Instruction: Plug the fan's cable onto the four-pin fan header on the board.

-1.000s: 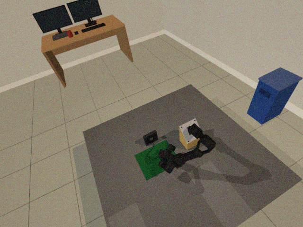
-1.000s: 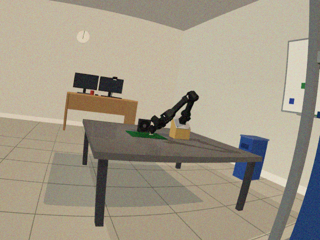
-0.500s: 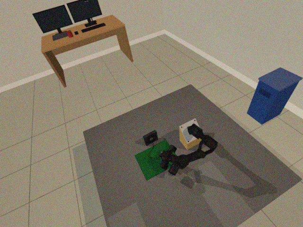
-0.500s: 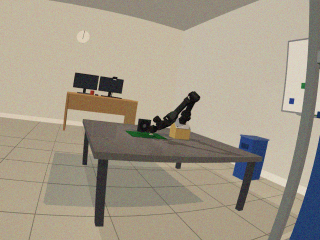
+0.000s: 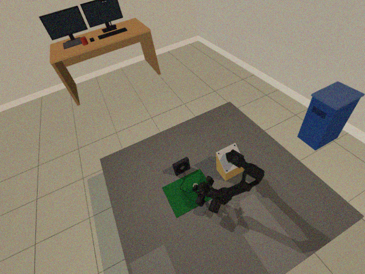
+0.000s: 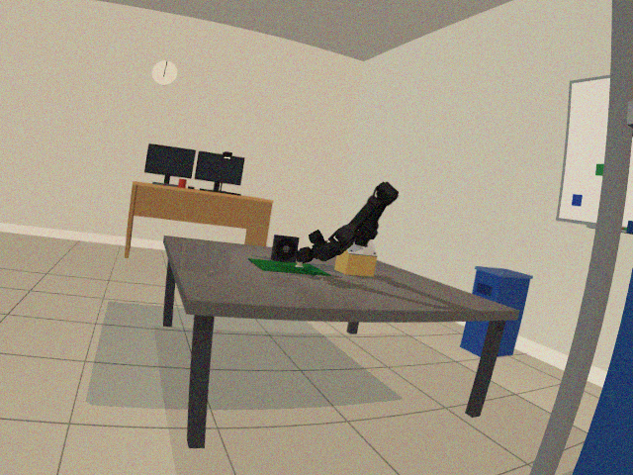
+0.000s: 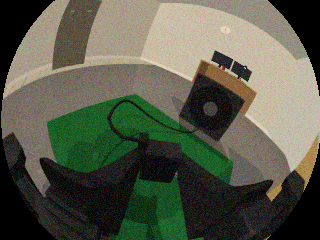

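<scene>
My gripper tip is now 8 cm above the green board, 4 cm short of it and 3 cm to the left of it. Also, from my gripper tip: black fan 19 cm to the right, 2 cm ahead; then white four-pin fan header 6 cm below, 5 cm to the right, 2 cm behind; then dark fan plug 1 cm below.
</scene>
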